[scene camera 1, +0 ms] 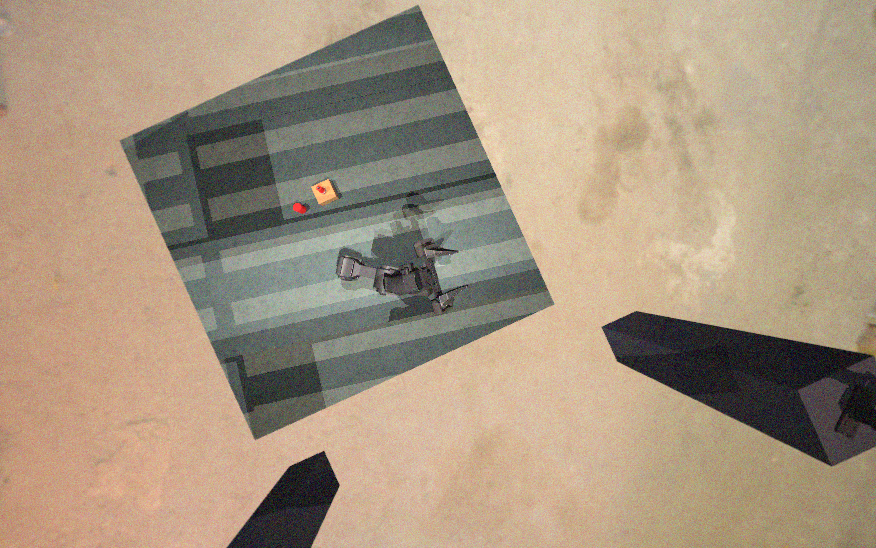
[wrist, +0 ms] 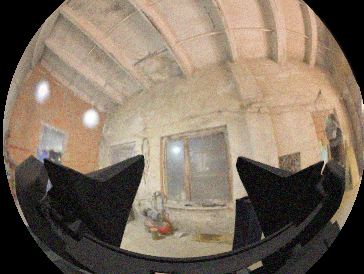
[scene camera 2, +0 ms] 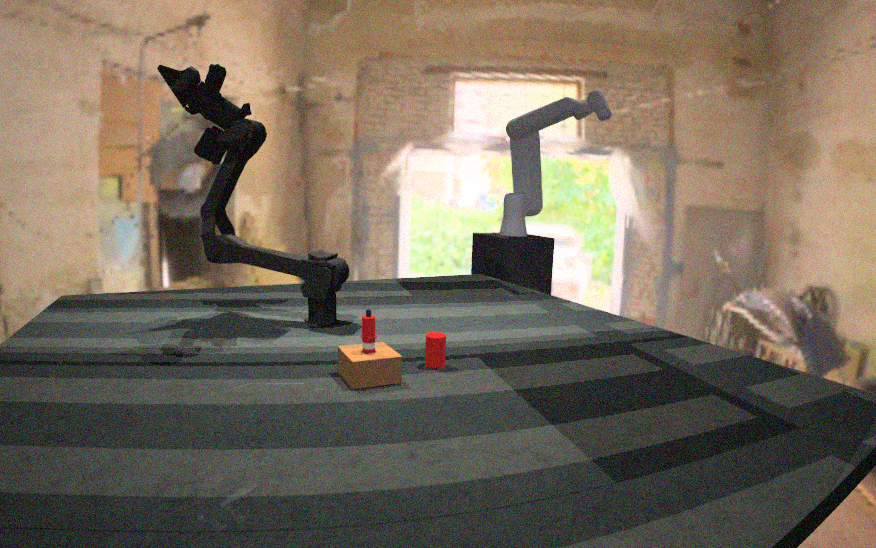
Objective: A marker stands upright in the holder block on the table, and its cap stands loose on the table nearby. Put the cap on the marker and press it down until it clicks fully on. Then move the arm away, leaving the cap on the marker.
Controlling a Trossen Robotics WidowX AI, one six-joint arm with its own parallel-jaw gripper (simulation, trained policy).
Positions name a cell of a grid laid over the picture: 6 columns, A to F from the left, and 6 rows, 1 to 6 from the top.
My gripper shows in scene camera 1 (D3), in the wrist view (D4) and in scene camera 2 (B1).
